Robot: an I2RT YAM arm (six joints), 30 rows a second.
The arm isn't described. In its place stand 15 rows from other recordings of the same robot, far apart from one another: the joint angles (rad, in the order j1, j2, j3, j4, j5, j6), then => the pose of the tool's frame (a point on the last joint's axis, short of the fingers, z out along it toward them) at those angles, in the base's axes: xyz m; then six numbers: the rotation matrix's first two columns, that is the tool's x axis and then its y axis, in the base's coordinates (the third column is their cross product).
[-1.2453 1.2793 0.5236 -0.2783 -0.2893 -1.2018] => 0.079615, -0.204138, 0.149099, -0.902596, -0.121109, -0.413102, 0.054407, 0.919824, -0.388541
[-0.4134 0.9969 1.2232 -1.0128 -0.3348 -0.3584] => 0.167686, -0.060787, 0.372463, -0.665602, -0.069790, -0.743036, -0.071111, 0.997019, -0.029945
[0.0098 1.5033 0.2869 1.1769 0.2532 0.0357] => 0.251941, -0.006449, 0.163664, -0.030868, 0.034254, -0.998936, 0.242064, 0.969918, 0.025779
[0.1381 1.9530 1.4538 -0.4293 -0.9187 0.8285] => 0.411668, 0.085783, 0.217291, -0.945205, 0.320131, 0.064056, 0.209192, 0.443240, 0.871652
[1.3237 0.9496 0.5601 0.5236 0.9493 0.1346] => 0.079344, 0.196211, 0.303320, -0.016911, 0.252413, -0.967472, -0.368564, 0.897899, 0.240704
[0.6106 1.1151 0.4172 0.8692 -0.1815 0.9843] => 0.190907, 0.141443, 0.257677, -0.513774, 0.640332, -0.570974, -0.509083, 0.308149, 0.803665
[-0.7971 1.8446 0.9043 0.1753 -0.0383 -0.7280] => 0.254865, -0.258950, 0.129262, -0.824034, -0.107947, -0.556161, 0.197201, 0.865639, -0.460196
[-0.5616 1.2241 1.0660 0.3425 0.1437 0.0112] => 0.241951, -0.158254, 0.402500, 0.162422, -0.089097, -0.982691, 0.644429, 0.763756, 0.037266
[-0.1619 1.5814 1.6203 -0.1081 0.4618 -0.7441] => 0.363489, -0.075440, 0.439648, -0.445069, -0.541705, -0.713070, 0.382684, 0.604858, -0.698354
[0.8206 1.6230 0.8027 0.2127 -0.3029 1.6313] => 0.219537, 0.251140, 0.177236, -0.840102, 0.495976, 0.219626, 0.440834, 0.388364, 0.809221
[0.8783 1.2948 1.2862 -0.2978 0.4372 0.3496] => 0.199861, 0.217322, 0.393353, -0.331476, 0.086431, -0.939496, -0.346976, 0.914839, 0.206584
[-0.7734 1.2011 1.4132 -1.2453 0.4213 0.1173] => 0.137242, -0.154334, 0.378430, -0.518242, 0.655207, -0.549663, 0.853847, 0.432979, -0.288920
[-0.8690 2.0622 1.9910 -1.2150 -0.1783 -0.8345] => 0.278445, -0.319598, 0.284032, -0.949174, -0.006730, -0.314679, 0.024016, 0.995308, -0.093727
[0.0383 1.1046 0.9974 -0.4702 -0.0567 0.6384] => 0.242875, 0.011326, 0.322977, -0.489077, 0.576649, -0.654430, 0.256235, 0.812167, 0.524146
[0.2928 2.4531 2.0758 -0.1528 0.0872 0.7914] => 0.544887, 0.161026, 0.191412, -0.493613, 0.591329, -0.637712, 0.192826, 0.789434, 0.582762
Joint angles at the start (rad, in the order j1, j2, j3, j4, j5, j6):
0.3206 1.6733 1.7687 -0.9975 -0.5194 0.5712
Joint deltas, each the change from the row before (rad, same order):
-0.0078 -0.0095 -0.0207 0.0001 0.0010 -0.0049
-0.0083 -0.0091 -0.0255 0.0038 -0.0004 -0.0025
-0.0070 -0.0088 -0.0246 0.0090 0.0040 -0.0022
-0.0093 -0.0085 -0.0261 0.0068 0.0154 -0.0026
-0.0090 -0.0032 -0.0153 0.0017 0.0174 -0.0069
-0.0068 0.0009 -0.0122 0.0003 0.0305 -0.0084
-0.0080 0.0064 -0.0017 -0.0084 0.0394 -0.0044
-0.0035 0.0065 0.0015 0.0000 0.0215 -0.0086
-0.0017 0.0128 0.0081 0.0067 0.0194 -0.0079
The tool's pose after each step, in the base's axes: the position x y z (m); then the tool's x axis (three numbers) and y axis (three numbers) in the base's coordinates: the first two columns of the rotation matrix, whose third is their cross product. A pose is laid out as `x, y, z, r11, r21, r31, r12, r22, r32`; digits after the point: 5 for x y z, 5 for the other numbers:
0.32543, 0.12379, 0.37371, -0.93351, 0.18788, -0.30540, -0.06471, 0.74947, 0.65887
0.32438, 0.12045, 0.36919, -0.93547, 0.19247, -0.29641, -0.05304, 0.75274, 0.65618
0.32366, 0.11757, 0.36509, -0.93516, 0.19810, -0.29365, -0.04438, 0.75694, 0.65197
0.32319, 0.11359, 0.36010, -0.93330, 0.20892, -0.29207, -0.02841, 0.76784, 0.64001
0.32363, 0.10995, 0.35634, -0.93084, 0.21658, -0.29433, -0.01621, 0.78016, 0.62536
0.32486, 0.10688, 0.35195, -0.92705, 0.22432, -0.30043, -0.00146, 0.79912, 0.60117
0.32706, 0.10332, 0.34838, -0.92233, 0.23777, -0.30457, 0.02312, 0.82080, 0.57075
0.32928, 0.10194, 0.34648, -0.91894, 0.23906, -0.31368, 0.02802, 0.83291, 0.55270
0.33344, 0.10178, 0.34495, -0.91425, 0.23896, -0.32719, 0.02784, 0.84270, 0.53766

